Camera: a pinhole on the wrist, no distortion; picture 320 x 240 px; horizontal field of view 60.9 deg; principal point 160.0 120.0 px. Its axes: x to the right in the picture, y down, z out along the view. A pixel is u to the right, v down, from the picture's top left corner.
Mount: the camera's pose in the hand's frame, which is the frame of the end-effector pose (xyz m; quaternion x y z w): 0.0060 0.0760 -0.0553 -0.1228 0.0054 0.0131 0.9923
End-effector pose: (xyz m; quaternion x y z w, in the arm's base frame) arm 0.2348 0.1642 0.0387 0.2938 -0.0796 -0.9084 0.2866
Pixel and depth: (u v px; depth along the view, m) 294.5 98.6 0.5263
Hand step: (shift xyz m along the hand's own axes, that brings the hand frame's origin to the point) 0.2711 0.1706 0.4616
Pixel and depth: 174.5 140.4 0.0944
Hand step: 0.0115 0.1060 0.0345
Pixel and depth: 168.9 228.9 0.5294
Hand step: 0.0215 0.4109 0.4063
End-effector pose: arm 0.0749 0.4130 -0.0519 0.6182 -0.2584 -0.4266 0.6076
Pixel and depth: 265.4 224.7 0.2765
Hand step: 0.1122 0.2492 0.1854
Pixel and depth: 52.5 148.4 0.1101
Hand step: -0.0370 0.1129 0.0493
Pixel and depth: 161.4 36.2 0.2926
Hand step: 0.0122 0.0600 0.2504
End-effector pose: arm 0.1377 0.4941 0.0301 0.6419 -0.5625 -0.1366 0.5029
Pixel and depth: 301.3 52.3 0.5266
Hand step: 0.2868 0.0842 0.4835
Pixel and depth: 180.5 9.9 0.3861
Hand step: 0.0422 0.0194 0.3568
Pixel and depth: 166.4 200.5 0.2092
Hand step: 0.0108 0.1871 0.1324
